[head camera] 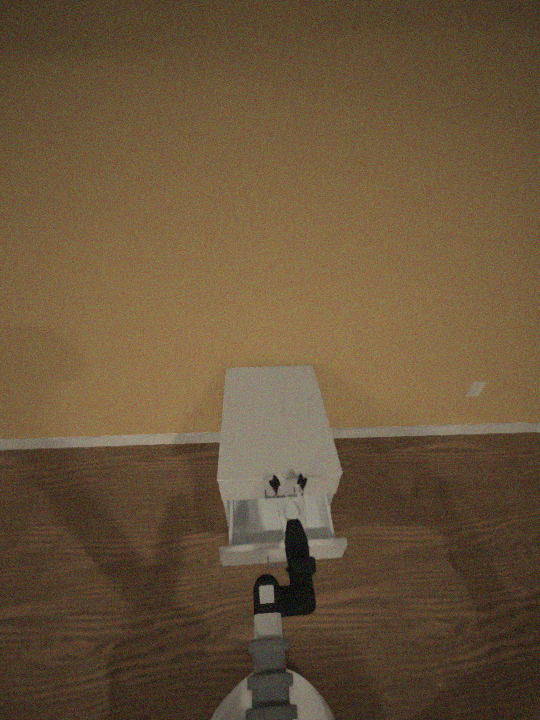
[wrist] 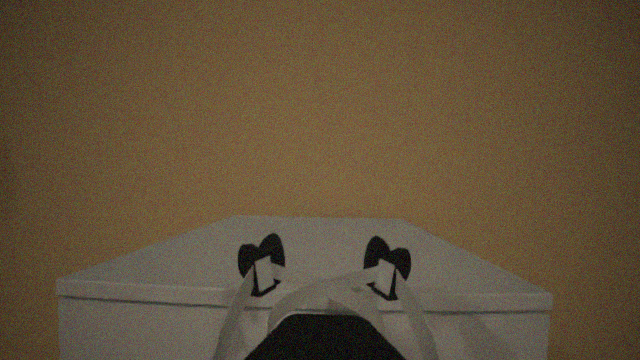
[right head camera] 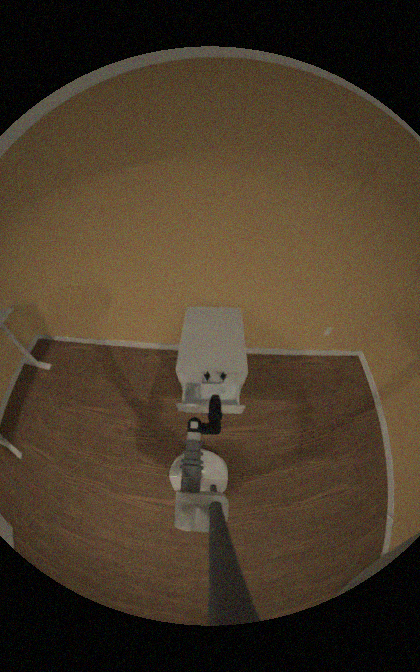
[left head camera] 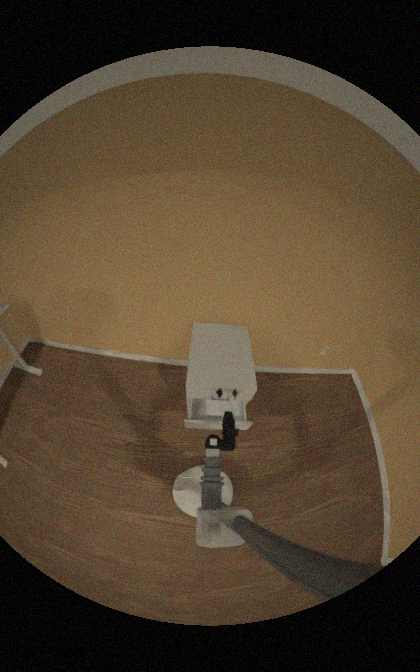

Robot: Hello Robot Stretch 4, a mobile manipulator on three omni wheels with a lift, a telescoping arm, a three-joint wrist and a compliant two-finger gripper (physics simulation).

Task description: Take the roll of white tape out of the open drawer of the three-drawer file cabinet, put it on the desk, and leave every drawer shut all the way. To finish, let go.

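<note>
The white three-drawer file cabinet [head camera: 270, 412] [left head camera: 217, 350] [right head camera: 212, 335] [wrist: 322, 230] stands against the orange wall. Its top drawer [head camera: 244, 553] [left head camera: 200, 424] [right head camera: 190, 408] is pulled out towards me. My arm reaches over the drawer. My gripper [head camera: 287, 484] [left head camera: 226, 393] [right head camera: 215, 375] [wrist: 324, 264] is open, with its fingertips level with the cabinet's top front edge and nothing between them. I cannot make out the roll of white tape; my arm and wrist cover part of the drawer's inside. Only the legs of the white desk [left head camera: 30, 369] [right head camera: 37, 364] show, at the far left.
Wooden floor runs all around the cabinet, with a white baseboard [head camera: 97, 441] along the wall. A wall outlet [head camera: 476, 388] is to the cabinet's right. My round base [left head camera: 187, 492] stands just in front of the drawer.
</note>
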